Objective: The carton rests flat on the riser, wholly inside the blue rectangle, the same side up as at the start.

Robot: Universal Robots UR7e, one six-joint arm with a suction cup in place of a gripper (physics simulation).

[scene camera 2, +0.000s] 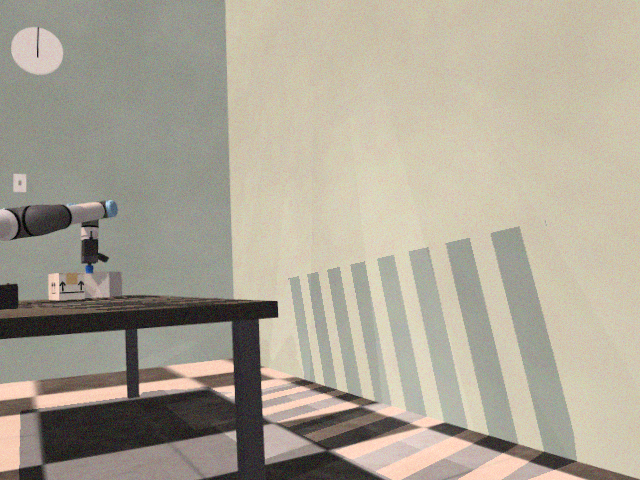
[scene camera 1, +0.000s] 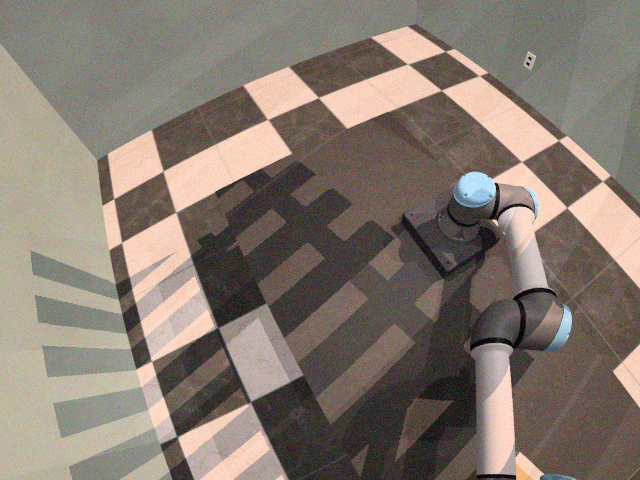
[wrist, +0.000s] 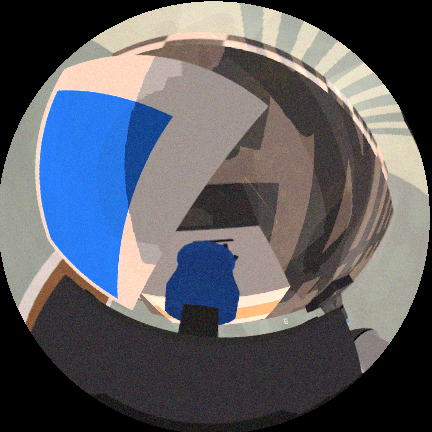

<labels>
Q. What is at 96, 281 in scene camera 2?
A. A white riser.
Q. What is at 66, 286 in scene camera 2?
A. A white carton.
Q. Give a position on my suction cup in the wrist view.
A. At 203, 276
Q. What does my suction cup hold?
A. Nothing.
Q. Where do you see a white carton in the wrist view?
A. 261, 282
</labels>
